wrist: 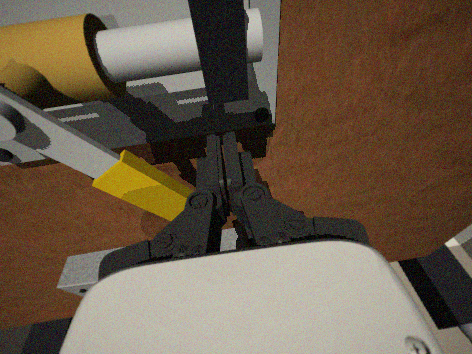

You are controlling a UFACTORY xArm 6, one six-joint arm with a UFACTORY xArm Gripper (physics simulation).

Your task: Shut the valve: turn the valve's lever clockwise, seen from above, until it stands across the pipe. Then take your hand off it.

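Observation:
The valve has a yellow-orange body at the upper left, on a white pipe that runs nearly level across the view. Its lever, a flat grey bar with a yellow grip, slants down to the right, at an angle to the pipe and not square across it. My gripper is shut and empty. Its fingers stand to the right of the lever, and the left finger linkage hides the end of the yellow grip. Whether they touch is not clear.
A black pipe support stands just beyond the fingertips, in front of the pipe's right part. A grey base plate lies under the valve on the brown wood-look surface. A grey block shows at the lower left.

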